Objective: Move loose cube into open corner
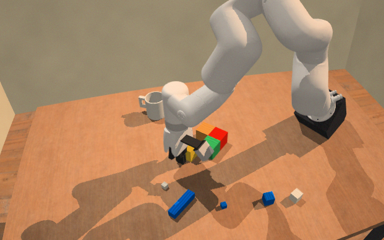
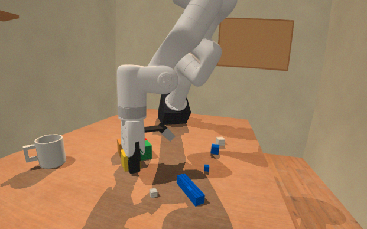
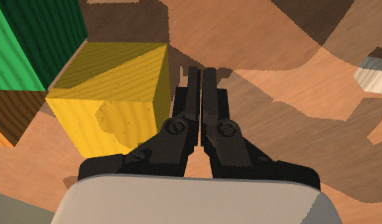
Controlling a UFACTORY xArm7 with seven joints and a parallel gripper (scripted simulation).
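Right now the yellow cube is 30 mm behind my hand and 40 mm to the right of it. From my hand the other things lie so: red cube 130 mm behind, 90 mm to the right; green cube 100 mm behind, 50 mm to the right; orange cube 80 mm behind, 120 mm to the right.
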